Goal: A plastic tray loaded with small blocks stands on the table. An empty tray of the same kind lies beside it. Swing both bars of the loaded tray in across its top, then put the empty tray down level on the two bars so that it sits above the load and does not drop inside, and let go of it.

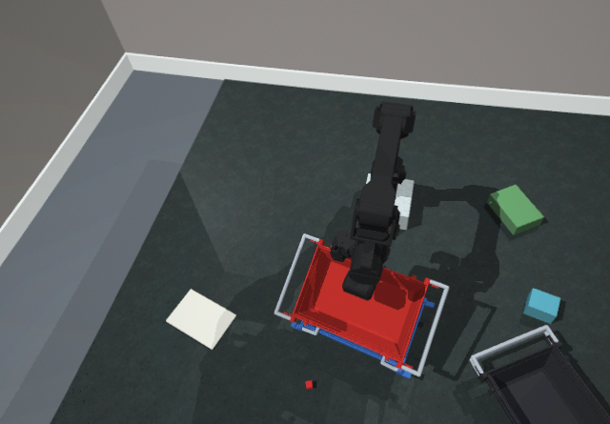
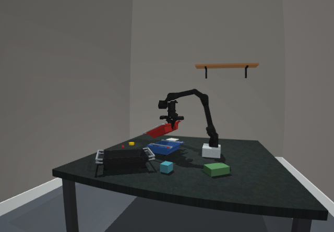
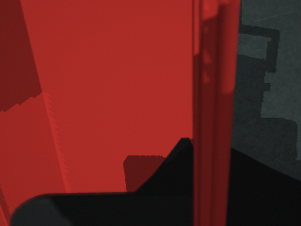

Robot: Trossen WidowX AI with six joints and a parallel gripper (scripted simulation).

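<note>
The red tray lies 7 cm ahead of my gripper tip and 2 cm to the right of it. From my gripper tip the other things lie so: small red cube: 22 cm ahead, 10 cm to the right, 18 cm below; white flat plate: 11 cm ahead, 41 cm to the right, 18 cm below; teal cube: 8 cm behind, 40 cm to the left, 16 cm below.
</note>
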